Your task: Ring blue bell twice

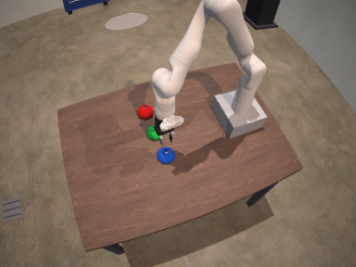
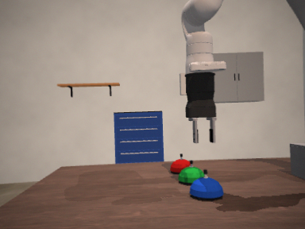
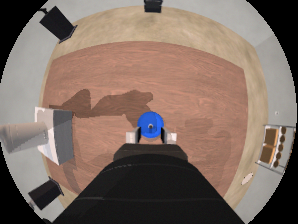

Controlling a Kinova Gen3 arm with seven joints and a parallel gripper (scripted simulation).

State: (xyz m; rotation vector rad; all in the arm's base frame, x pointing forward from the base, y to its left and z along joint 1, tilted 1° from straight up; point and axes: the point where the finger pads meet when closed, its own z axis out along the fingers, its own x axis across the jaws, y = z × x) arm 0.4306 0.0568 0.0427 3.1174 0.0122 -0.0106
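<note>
My gripper is now 11 cm above the blue bell. Round my hand: red bell 27 cm to the right, 11 cm below; then green bell 14 cm to the right, 11 cm below.
</note>
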